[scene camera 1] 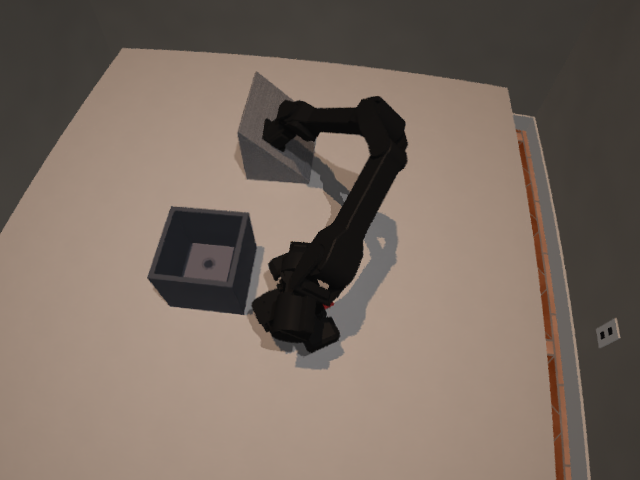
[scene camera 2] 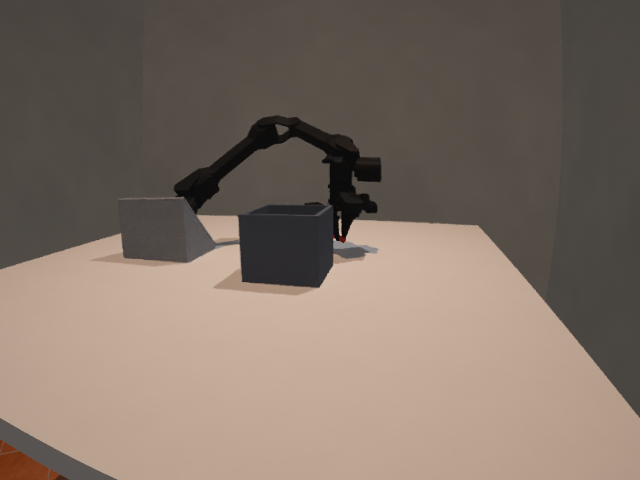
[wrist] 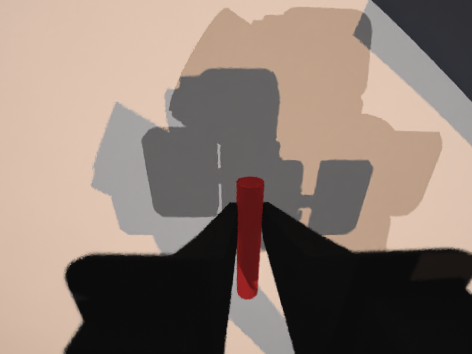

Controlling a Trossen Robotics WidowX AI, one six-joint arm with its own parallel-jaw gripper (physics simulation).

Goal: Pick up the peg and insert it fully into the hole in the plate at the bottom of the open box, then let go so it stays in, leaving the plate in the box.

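Pixels of known places: gripper, fingertip midpoint: [scene camera 2: 340, 240] [wrist: 248, 209]; arm's base, origin of the base link: [scene camera 1: 274, 135] [scene camera 2: 179, 218].
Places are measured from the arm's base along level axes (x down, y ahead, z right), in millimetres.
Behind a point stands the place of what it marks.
The red peg [wrist: 249, 235] @(x 59, y 410, z -101 mm) is pinched between the two black fingertips in the wrist view, crosswise to the fingers and nearer its far end. A small red bit of the peg [scene camera 1: 328, 305] [scene camera 2: 342, 239] @(x 64, y 421, z -75 mm) shows beside the gripper in the scene views. My gripper [wrist: 248, 209] @(x 71, y 414, z -94 mm) [scene camera 2: 339, 237] @(x 71, y 414, z -94 mm) is shut on the peg, low over the table, beside the open box. The dark open box [scene camera 1: 196, 295] @(x 20, y 403, z 113 mm) [scene camera 2: 281, 250] @(x 30, y 326, z 188 mm) stands upright. The pale plate [scene camera 1: 222, 252] @(x 43, y 296, z 83 mm) lies on its floor, with a dark round hole [scene camera 1: 208, 263] @(x 56, y 316, z 113 mm) near its middle. The fingertips are hidden in scene camera 1.
A grey wedge-shaped block [scene camera 1: 273, 160] @(x 22, y 59, z -2 mm) [scene camera 2: 153, 228] @(x 16, y -44, z 67 mm) stands near the arm's base. The box's wall [wrist: 430, 35] @(x 89, y 373, z 31 mm) shows at the upper right of the wrist view. The arm arches over the table [scene camera 1: 387, 403] @(x 100, y 575, z -256 mm) from the base to the gripper.
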